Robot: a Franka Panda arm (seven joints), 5 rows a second.
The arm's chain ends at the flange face. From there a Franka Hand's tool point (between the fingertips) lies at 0.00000 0.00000 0.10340 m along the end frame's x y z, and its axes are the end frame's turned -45 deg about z.
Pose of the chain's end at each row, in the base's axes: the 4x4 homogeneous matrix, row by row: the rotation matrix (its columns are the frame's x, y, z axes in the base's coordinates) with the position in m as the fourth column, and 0 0 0 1 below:
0.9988 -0.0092 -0.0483 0.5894; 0.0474 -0.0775 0.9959 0.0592; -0.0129 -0.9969 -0.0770 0.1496; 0 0 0 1
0.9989 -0.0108 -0.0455 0.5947; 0.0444 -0.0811 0.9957 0.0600; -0.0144 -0.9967 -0.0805 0.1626; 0 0 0 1
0.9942 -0.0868 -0.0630 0.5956; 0.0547 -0.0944 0.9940 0.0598; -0.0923 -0.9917 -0.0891 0.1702; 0 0 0 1
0.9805 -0.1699 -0.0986 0.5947; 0.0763 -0.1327 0.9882 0.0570; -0.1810 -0.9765 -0.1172 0.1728; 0 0 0 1
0.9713 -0.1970 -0.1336 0.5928; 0.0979 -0.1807 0.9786 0.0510; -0.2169 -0.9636 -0.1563 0.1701; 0 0 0 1
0.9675 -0.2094 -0.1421 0.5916; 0.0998 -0.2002 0.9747 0.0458; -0.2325 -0.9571 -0.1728 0.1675; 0 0 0 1
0.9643 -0.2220 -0.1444 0.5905; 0.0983 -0.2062 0.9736 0.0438; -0.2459 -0.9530 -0.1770 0.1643; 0 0 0 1
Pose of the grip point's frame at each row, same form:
0.7128 0.6998 -0.0483 0.5844; 0.0883 -0.0213 0.9959 0.1622; 0.6958 -0.7140 -0.0770 0.1416; 0 0 0 1
0.7140 0.6987 -0.0455 0.5900; 0.0887 -0.0260 0.9957 0.1630; 0.6946 -0.7150 -0.0805 0.1543; 0 0 0 1
0.7644 0.6416 -0.0630 0.5891; 0.1054 -0.0281 0.9940 0.1626; 0.6360 -0.7665 -0.0891 0.1610; 0 0 0 1
0.8135 0.5732 -0.0986 0.5845; 0.1478 -0.0399 0.9882 0.1592; 0.5625 -0.8185 -0.1172 0.1607; 0 0 0 1
0.8261 0.5475 -0.1336 0.5790; 0.1970 -0.0585 0.9786 0.1522; 0.5280 -0.8347 -0.1563 0.1539; 0 0 0 1
0.8322 0.5361 -0.1421 0.5769; 0.2121 -0.0710 0.9747 0.1466; 0.5124 -0.8412 -0.1728 0.1496; 0 0 0 1
0.8388 0.5249 -0.1444 0.5756; 0.2153 -0.0763 0.9736 0.1445; 0.5000 -0.8478 -0.1770 0.1460; 0 0 0 1

